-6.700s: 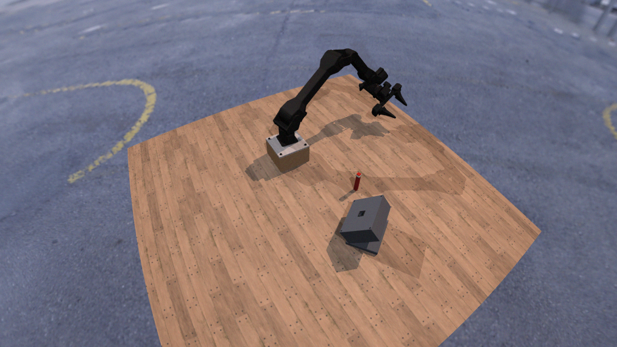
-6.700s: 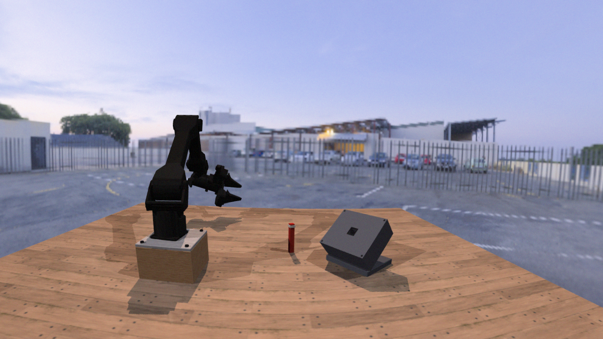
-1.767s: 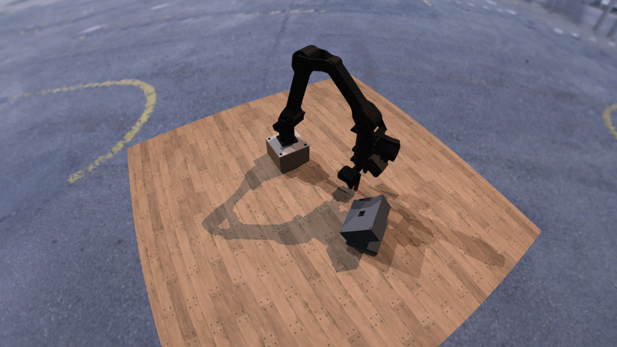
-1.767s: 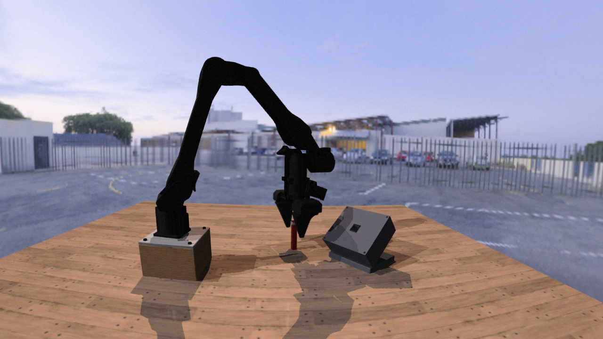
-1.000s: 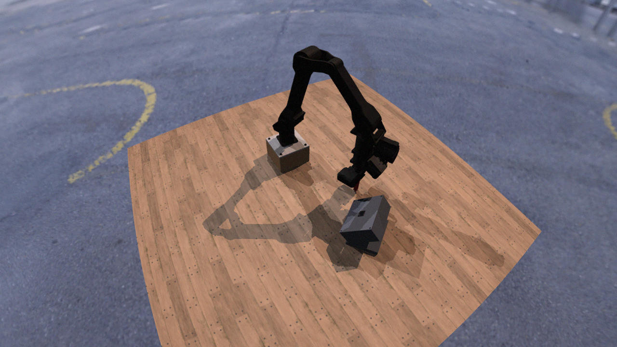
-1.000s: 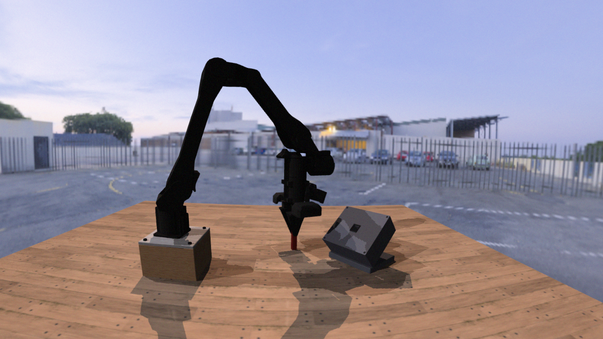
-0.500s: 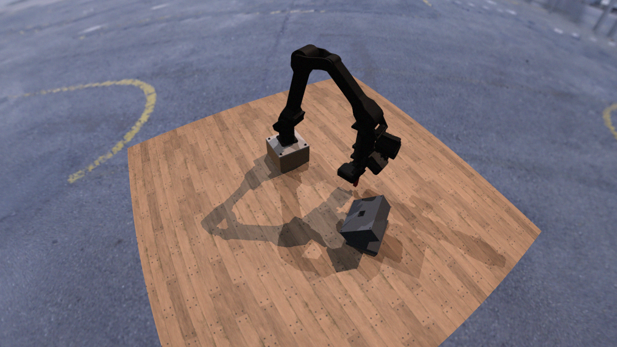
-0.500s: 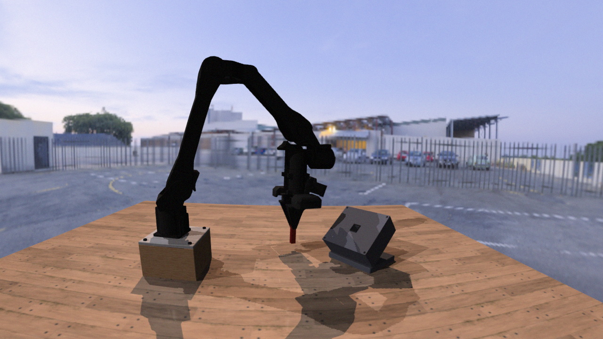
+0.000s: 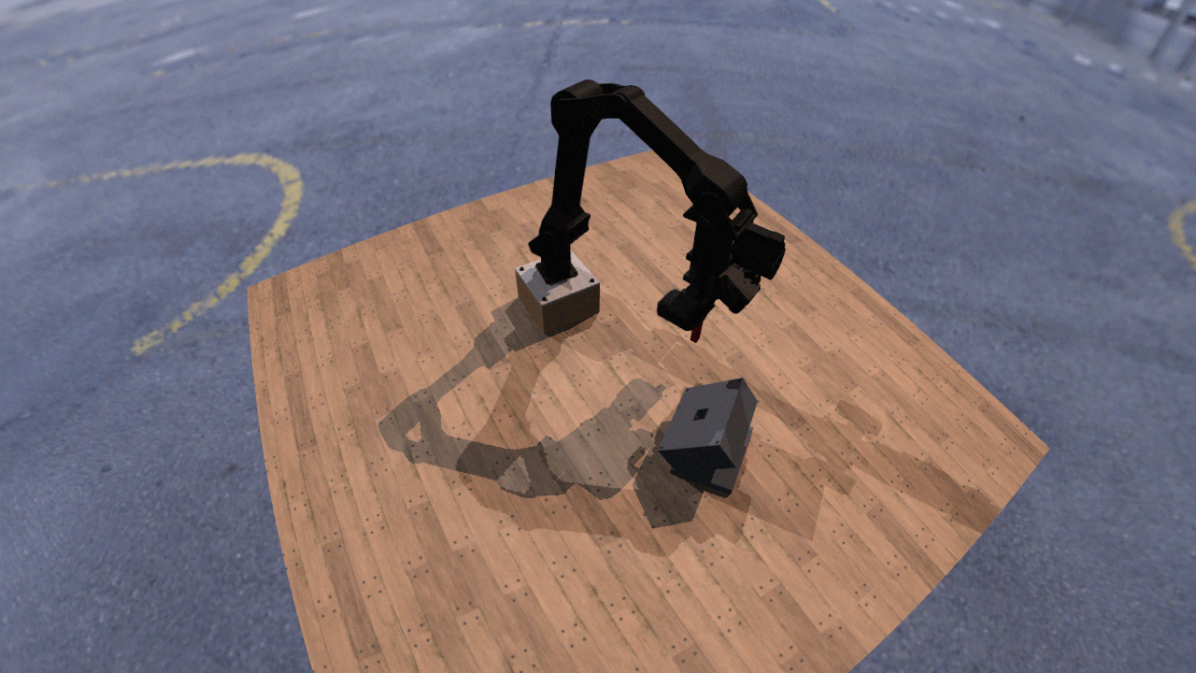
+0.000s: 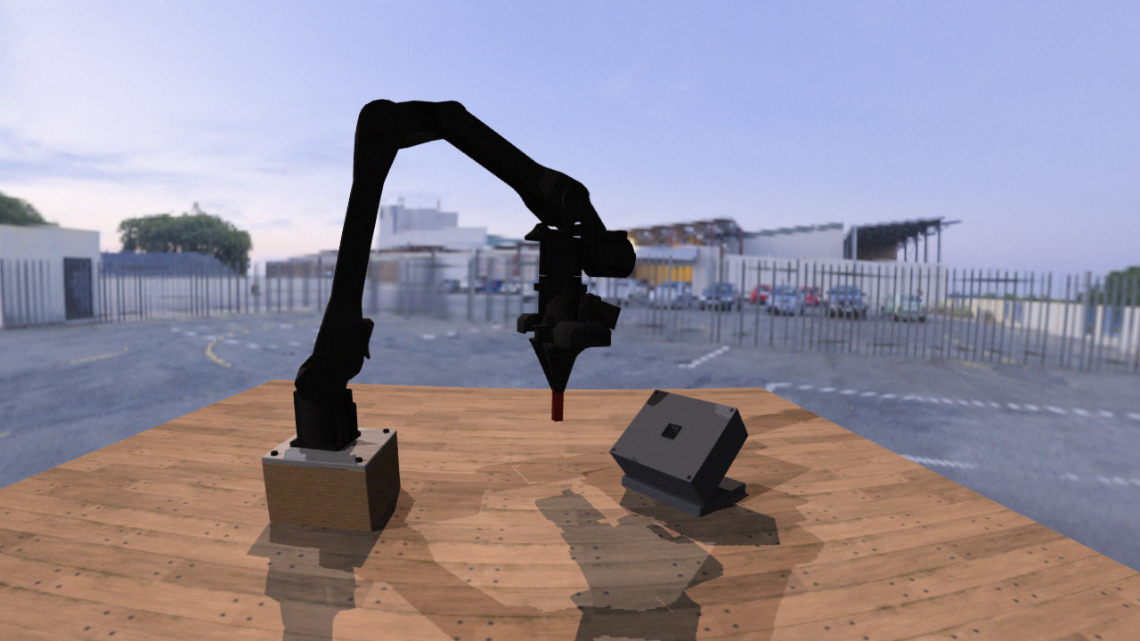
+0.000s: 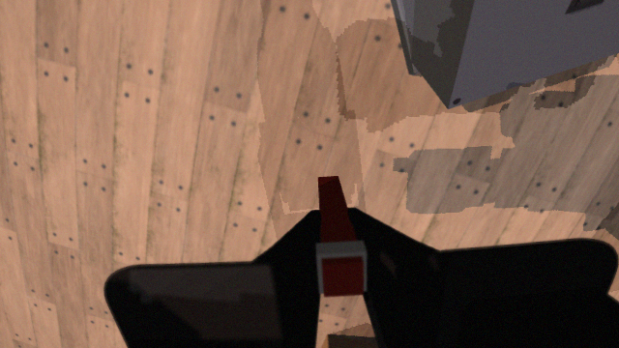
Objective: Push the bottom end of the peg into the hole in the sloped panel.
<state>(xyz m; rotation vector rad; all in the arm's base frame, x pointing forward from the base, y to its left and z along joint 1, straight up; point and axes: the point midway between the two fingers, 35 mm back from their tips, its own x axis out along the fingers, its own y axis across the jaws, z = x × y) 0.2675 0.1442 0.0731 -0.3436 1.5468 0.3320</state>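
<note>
Right now my gripper tip is 16 cm short of the grey sloped panel, 7 cm to the left of it and 5 cm above it. Round my gripper tip: red square peg (2 cm above).
</note>
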